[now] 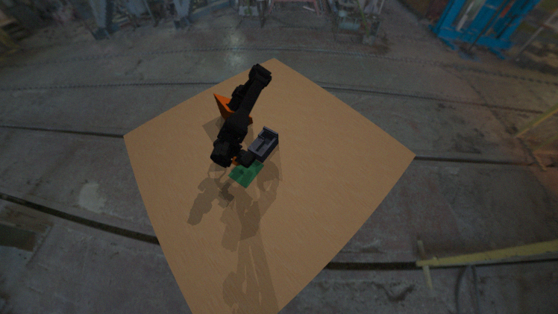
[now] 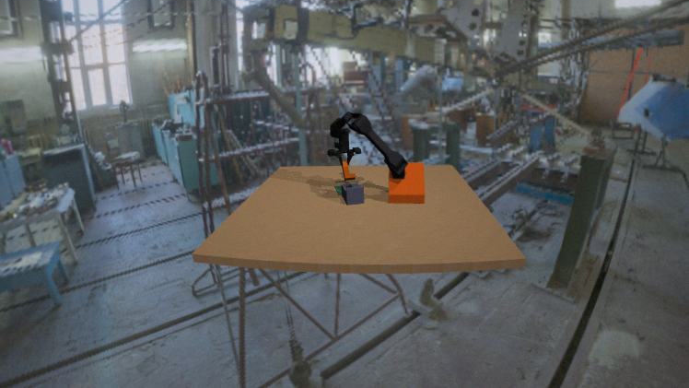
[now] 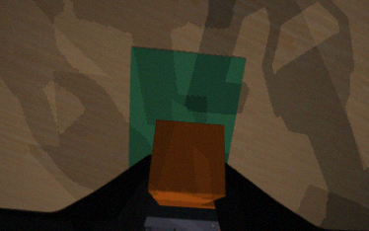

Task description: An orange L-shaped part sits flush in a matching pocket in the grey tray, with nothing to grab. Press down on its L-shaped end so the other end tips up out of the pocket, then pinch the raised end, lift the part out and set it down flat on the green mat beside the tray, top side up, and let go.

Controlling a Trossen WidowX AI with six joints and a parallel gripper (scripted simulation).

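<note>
Right now the green mat is 150 mm below my gripper tip, 20 mm to the left of it and 10 mm behind it. From my gripper tip the other things lie so: orange L-shaped part 30 mm to the left, 30 mm below, 20 mm behind.
</note>
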